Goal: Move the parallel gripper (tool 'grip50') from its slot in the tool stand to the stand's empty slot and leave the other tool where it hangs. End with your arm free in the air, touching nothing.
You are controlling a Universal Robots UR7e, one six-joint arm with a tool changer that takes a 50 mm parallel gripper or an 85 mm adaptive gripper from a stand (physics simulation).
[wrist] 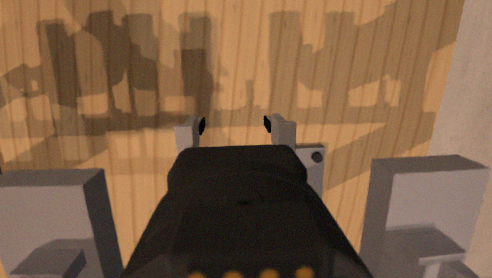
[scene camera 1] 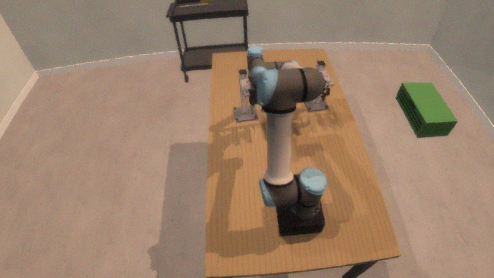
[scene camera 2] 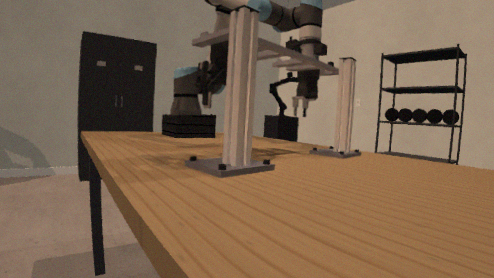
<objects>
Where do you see a tool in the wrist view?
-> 229,204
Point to a tool stand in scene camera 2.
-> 245,48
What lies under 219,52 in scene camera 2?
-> A tool.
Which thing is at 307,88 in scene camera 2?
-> A tool.
</objects>
